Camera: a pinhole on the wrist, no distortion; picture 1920 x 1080 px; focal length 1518.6 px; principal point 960.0 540.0 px. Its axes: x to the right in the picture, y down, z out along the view. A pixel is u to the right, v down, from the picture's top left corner.
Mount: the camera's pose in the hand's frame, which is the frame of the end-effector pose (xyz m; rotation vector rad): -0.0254 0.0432 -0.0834 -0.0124 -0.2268 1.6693
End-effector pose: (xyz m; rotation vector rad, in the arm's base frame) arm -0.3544 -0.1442 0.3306 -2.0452 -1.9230 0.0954
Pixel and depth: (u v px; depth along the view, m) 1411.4 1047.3 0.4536
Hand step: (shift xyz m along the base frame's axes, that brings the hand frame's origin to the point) -0.0243 -0.1842 -0.4064
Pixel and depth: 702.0 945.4 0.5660
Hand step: -0.2789 -0.1499 -0.4121
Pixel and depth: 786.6 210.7 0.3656
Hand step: -0.1165 0.0610 -0.2529
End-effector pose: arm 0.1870 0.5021 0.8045 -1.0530 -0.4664 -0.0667
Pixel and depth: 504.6 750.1 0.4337
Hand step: -0.2663 0.1698 0.2006
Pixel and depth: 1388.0 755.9 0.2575
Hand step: -0.1335 0.1661 -0.0339
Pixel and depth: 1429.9 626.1 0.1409
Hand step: -0.0545 0.0732 -0.0531
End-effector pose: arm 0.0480 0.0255 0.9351 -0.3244 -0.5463 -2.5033
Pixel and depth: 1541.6 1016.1 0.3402
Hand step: 0.2504 0.1142 0.1920
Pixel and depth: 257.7 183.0 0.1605
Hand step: -0.0175 0.0702 0.0463
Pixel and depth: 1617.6 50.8 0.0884
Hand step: 0.0531 -0.0422 0.0284
